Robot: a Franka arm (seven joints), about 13 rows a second.
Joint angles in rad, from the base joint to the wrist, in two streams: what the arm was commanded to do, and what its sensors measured. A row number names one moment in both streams.
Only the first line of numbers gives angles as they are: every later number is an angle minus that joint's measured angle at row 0.
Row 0, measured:
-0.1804 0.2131 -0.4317 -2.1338 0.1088 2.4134 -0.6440
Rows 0 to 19, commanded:
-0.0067 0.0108 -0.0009 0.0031 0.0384 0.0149 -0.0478
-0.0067 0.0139 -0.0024 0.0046 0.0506 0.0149 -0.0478
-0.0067 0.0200 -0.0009 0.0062 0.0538 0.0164 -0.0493
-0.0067 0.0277 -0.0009 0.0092 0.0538 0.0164 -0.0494
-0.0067 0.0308 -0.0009 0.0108 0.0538 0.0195 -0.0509
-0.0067 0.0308 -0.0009 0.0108 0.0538 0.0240 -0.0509
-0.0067 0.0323 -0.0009 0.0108 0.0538 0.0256 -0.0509
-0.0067 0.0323 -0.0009 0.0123 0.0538 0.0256 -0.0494
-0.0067 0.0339 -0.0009 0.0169 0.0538 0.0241 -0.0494
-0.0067 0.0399 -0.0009 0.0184 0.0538 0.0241 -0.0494
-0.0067 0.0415 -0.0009 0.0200 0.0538 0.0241 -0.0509
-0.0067 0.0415 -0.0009 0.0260 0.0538 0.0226 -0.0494
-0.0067 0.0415 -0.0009 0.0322 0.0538 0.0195 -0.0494
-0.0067 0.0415 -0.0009 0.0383 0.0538 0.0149 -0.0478
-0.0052 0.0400 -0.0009 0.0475 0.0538 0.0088 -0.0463
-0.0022 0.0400 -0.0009 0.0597 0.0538 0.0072 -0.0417
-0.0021 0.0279 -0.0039 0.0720 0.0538 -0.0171 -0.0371
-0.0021 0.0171 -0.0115 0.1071 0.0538 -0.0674 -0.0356
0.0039 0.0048 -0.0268 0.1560 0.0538 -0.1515 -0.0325
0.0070 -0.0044 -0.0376 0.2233 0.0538 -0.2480 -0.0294
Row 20, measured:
0.0003 0.0254 -0.0112 0.1045 0.0249 -0.0884 -0.0068
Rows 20 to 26, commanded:
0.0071 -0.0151 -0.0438 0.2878 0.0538 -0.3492 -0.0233
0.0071 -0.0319 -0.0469 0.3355 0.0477 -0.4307 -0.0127
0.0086 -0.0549 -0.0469 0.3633 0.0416 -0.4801 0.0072
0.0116 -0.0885 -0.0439 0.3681 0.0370 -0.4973 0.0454
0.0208 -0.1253 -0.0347 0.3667 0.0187 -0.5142 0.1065
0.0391 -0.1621 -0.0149 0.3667 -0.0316 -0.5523 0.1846
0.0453 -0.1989 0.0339 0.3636 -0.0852 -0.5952 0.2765
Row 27, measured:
0.0161 -0.1183 -0.0237 0.3754 -0.0048 -0.5283 0.1150
